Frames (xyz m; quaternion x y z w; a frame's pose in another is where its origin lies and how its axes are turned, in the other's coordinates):
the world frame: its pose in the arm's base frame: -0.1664 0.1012 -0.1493 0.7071 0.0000 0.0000 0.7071
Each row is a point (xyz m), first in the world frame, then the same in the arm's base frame.
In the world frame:
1: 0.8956 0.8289 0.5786
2: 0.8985 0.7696 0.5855
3: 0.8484 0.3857 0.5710
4: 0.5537 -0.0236 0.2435
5: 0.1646 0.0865 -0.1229
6: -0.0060 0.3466 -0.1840
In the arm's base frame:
1: 0.7292 -0.4774 0.6796
2: 0.7321 -0.4843 0.6203
3: 0.6820 -0.4698 0.2364
4: 0.3873 -0.1423 -0.1729
5: -0.0018 0.2241 -0.0628
6: -0.1724 0.2852 0.1973

